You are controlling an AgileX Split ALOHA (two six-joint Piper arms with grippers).
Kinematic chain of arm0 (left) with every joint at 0, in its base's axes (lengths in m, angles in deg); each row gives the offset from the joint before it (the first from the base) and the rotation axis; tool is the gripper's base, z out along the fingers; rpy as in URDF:
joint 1: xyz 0 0 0.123 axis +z
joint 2: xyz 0 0 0 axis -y
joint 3: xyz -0.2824 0 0.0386 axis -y
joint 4: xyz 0.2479 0 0.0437 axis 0.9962 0 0.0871
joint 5: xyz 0 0 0 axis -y
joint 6: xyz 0.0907 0 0.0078 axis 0.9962 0 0.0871
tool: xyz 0 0 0 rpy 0 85 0
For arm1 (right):
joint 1: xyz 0 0 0.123 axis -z
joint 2: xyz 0 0 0 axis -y
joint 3: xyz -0.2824 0 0.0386 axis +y
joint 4: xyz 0.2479 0 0.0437 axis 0.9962 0 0.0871
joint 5: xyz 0 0 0 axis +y
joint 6: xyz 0.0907 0 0.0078 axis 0.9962 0 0.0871
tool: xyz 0 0 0 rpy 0 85 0
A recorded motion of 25 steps. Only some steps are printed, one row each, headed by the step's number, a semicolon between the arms.
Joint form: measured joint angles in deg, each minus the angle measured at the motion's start. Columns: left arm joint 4, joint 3, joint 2, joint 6, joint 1, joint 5; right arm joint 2, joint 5, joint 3, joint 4, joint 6, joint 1.
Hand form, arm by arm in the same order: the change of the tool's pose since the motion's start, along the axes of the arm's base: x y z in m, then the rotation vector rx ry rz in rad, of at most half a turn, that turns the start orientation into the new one. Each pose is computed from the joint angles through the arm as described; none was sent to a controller.
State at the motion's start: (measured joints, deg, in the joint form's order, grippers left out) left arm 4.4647 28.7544 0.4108 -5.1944 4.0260 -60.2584; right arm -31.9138 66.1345 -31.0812 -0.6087 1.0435 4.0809
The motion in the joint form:
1: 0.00 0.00 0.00 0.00 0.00 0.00; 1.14 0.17 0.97 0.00 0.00 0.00
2: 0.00 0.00 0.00 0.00 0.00 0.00; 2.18 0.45 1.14 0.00 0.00 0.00
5: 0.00 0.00 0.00 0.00 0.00 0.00; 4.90 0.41 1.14 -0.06 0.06 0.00
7: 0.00 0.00 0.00 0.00 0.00 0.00; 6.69 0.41 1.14 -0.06 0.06 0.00
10: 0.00 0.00 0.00 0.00 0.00 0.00; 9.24 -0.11 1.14 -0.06 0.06 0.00
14: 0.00 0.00 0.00 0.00 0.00 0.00; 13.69 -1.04 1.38 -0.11 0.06 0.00
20: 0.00 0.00 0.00 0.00 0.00 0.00; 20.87 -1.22 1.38 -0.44 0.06 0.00
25: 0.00 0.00 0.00 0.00 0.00 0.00; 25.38 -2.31 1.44 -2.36 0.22 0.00
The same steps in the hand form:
1: 0.0000 0.0000 0.0000 0.0000 0.0000 0.0000; -0.0037 0.0003 -0.0037 0.0000 0.0000 0.0000
2: 0.0000 0.0000 0.0000 0.0000 0.0000 0.0000; -0.0067 0.0005 -0.0035 -0.0007 -0.0103 -0.0001
5: 0.0000 0.0000 0.0000 0.0000 0.0000 0.0000; -0.0133 0.0009 -0.0006 -0.0047 -0.0583 -0.0011
7: 0.0000 0.0000 0.0000 0.0000 0.0000 0.0000; -0.0177 0.0012 0.0012 -0.0069 -0.0895 -0.0011
10: 0.0000 0.0000 0.0000 0.0000 0.0000 0.0000; -0.0234 0.0016 0.0040 -0.0107 -0.1429 -0.0010
14: 0.0000 0.0000 0.0000 0.0000 0.0000 0.0000; -0.0336 0.0022 0.0070 -0.0179 -0.2323 -0.0010
20: 0.0000 0.0000 0.0000 0.0000 0.0000 0.0000; -0.0523 0.0031 0.0108 -0.0326 -0.3601 -0.0024
25: 0.0000 0.0000 0.0000 0.0000 0.0000 0.0000; -0.0635 0.0012 0.0131 -0.0702 -0.4543 -0.0132

